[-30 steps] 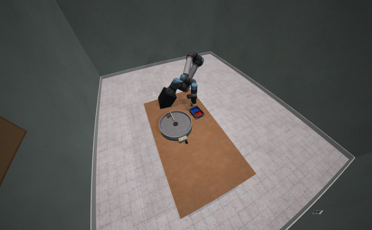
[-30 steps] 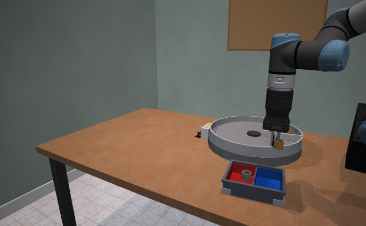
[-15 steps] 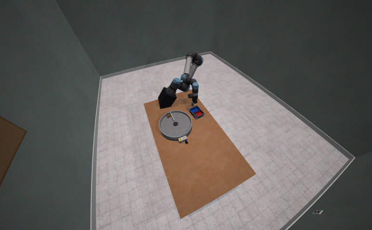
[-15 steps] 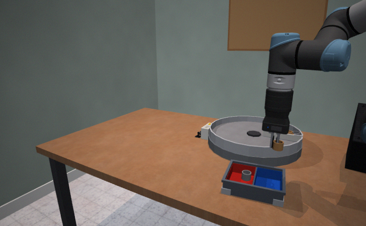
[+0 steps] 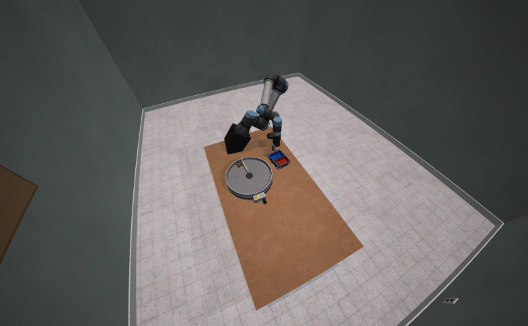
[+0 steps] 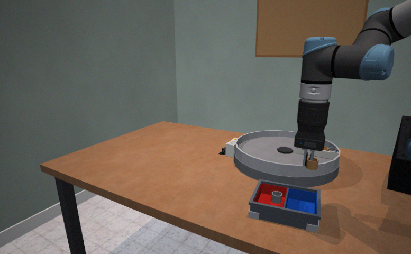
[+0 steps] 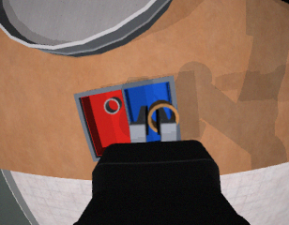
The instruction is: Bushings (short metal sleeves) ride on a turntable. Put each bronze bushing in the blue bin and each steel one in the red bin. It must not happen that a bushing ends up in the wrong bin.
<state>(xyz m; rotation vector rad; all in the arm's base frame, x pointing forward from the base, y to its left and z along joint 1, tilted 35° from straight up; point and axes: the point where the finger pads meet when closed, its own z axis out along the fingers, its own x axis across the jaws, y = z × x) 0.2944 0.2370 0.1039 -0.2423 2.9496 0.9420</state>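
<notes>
Now: the bin 4 cm ahead of my hand, 5 cm to the left of it and 13 cm below it. Round my hand: grey turntable: 18 cm ahead, 29 cm to the right, 10 cm below.
</notes>
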